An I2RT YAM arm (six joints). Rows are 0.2 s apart.
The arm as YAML. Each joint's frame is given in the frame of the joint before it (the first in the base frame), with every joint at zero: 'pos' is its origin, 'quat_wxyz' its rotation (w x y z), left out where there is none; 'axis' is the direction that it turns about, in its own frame. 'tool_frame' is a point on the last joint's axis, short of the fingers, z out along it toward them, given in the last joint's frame.
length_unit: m
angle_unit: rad
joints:
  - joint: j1
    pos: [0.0, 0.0, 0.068]
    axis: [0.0, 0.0, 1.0]
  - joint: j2
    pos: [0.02, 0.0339, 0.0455]
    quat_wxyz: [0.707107, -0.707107, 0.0, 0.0]
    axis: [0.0, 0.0, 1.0]
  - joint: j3
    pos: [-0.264, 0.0, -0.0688]
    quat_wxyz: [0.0, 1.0, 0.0, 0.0]
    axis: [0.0, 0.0, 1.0]
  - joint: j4
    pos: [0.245, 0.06, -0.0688]
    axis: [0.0, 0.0, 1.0]
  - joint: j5
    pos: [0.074, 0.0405, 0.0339]
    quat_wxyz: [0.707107, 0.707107, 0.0, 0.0]
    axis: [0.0, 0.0, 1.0]
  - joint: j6
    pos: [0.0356, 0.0, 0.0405]
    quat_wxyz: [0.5, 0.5, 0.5, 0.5]
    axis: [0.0, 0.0, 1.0]
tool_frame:
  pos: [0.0, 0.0, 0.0]
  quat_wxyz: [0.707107, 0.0, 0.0, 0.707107]
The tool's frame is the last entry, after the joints.
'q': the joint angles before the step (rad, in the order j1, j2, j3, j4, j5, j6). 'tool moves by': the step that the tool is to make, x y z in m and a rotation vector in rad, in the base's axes. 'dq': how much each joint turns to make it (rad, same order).
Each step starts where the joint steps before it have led.
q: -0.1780 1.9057 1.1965 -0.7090 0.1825 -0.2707
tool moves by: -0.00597 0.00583 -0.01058 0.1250 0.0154 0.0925
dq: 0.0001 0.0042 -0.0374 0.0130 -0.1320 -0.0754
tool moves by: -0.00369 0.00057 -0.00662 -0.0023 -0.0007 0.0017
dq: -0.0001 0.0000 -0.0305 0.0316 0.0019 -0.0020
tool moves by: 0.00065 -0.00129 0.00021 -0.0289 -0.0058 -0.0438
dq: 0.0000 0.0000 0.0000 0.0080 0.0328 0.0400
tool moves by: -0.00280 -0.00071 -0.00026 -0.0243 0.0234 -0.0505
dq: 0.0000 -0.0001 -0.0004 -0.0232 0.0340 0.0470
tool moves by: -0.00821 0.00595 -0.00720 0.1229 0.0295 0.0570
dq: 0.0004 0.0004 -0.0297 -0.0179 -0.1202 -0.0465
